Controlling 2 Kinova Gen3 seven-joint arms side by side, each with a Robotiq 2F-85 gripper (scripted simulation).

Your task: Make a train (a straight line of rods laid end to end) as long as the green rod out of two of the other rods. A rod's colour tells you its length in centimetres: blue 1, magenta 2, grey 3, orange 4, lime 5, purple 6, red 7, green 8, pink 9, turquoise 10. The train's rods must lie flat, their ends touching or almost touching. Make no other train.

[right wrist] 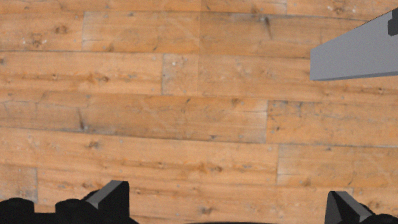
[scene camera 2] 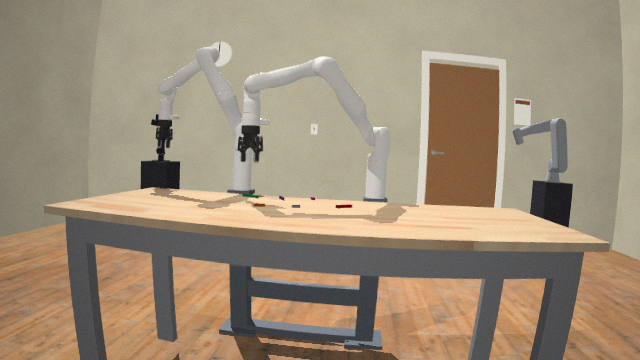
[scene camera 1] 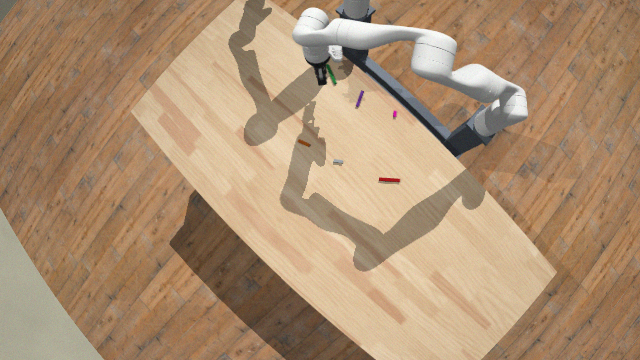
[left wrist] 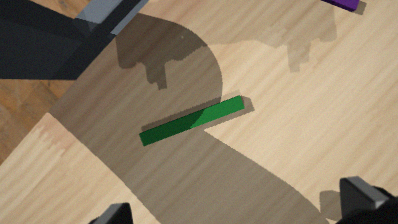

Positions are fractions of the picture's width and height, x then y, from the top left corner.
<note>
In view: a green rod (left wrist: 0.59, 0.47).
The right wrist view does not show the green rod: it is out of frame.
</note>
